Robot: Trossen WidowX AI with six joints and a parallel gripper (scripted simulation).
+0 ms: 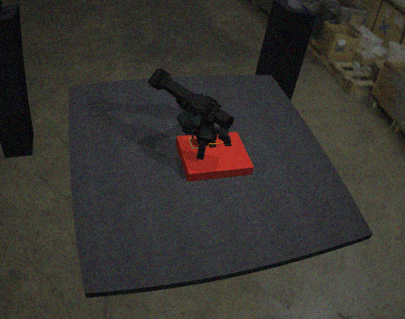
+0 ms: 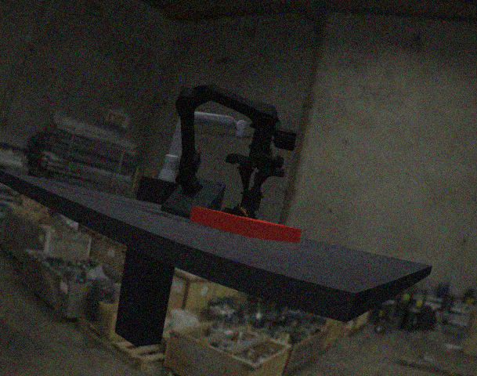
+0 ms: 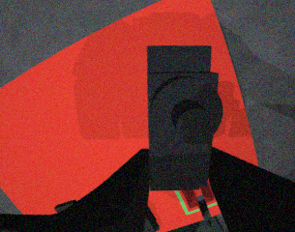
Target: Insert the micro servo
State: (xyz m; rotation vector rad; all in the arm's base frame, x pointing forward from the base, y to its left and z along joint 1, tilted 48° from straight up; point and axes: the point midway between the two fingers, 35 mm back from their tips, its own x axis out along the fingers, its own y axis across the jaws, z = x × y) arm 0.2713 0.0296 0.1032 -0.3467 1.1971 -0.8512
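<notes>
The red deck is 1 cm ahead of my gripper tip, 8 cm to the left of it and 10 cm below it.
</notes>
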